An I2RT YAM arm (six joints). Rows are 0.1 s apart.
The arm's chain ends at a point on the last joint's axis. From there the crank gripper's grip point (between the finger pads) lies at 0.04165 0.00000 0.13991 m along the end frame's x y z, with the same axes.
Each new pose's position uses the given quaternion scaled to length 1; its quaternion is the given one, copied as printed.
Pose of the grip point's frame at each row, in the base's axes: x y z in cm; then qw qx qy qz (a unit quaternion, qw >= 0):
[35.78 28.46 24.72 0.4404 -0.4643 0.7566 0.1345]
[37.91 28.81 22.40 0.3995 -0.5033 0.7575 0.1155]
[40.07 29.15 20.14 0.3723 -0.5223 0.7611 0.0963]
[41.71 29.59 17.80 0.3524 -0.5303 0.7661 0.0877]
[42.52 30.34 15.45 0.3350 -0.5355 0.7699 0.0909]
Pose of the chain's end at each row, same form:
[28.96 22.32 36.07 0.4404 -0.4643 0.7566 0.1345]
[31.79 23.53 34.56 0.3995 -0.5033 0.7575 0.1155]
[34.29 24.67 32.77 0.3723 -0.5223 0.7611 0.0963]
[36.24 25.61 30.74 0.3524 -0.5303 0.7661 0.0877]
[37.51 26.54 28.62 0.3350 -0.5355 0.7699 0.0909]

